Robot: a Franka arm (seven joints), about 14 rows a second.
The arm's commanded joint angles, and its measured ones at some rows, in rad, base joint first. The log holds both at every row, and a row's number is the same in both.
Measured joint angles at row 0:
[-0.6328 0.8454 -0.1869 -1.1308 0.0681 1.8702 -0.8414]
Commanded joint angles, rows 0 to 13:
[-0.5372 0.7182 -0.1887 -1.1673 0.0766 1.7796 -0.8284]
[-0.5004 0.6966 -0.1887 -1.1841 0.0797 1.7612 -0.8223]
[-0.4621 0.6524 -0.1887 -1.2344 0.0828 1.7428 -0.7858]
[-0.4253 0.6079 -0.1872 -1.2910 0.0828 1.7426 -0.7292]
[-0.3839 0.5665 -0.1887 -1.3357 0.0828 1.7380 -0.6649]
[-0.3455 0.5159 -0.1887 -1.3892 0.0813 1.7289 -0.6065]
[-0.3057 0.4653 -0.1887 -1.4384 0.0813 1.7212 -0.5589]
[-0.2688 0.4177 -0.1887 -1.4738 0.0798 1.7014 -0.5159]
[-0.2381 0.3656 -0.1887 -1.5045 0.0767 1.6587 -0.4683]
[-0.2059 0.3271 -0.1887 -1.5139 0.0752 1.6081 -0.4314]
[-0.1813 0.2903 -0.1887 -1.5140 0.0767 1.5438 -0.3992]
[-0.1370 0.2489 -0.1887 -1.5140 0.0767 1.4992 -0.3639]
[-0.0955 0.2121 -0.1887 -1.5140 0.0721 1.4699 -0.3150]
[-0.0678 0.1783 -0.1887 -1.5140 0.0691 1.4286 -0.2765]
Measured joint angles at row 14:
[-0.1307 0.2787 -0.1773 -1.4551 0.0724 1.4723 -0.3497]
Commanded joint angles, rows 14 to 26:
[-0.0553 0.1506 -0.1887 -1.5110 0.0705 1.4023 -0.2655]
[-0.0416 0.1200 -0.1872 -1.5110 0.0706 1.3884 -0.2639]
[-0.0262 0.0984 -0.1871 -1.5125 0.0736 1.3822 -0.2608]
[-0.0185 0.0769 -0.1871 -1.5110 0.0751 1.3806 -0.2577]
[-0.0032 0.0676 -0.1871 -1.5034 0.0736 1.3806 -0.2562]
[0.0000 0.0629 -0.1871 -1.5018 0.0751 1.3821 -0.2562]
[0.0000 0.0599 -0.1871 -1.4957 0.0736 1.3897 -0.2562]
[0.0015 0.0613 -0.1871 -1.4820 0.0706 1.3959 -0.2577]
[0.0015 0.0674 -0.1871 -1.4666 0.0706 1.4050 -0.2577]
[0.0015 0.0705 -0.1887 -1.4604 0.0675 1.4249 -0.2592]
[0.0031 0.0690 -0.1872 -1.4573 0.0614 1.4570 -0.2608]
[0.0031 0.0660 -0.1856 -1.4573 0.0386 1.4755 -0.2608]
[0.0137 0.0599 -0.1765 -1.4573 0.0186 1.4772 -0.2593]
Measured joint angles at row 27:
[-0.0104 0.0751 -0.1765 -1.4635 0.0542 1.4636 -0.2690]
